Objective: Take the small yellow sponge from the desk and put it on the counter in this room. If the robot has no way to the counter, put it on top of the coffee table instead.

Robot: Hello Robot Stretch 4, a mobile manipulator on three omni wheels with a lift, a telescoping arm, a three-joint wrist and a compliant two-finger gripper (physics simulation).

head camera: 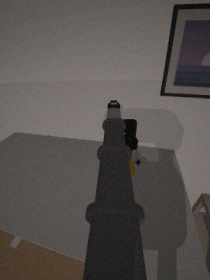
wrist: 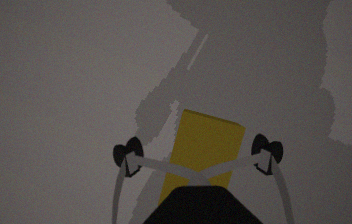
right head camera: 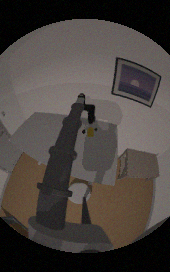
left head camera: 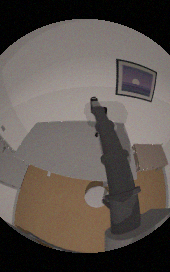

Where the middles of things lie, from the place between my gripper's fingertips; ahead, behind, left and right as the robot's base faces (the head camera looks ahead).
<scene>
The small yellow sponge [wrist: 202, 141] lies 10 mm behind my hand, 10 mm to the right of it and 20 mm above it. From my hand the other things lie so: framed sunset picture [right head camera: 131, 80] 210 mm ahead, 480 mm to the right, 610 mm above.
</scene>
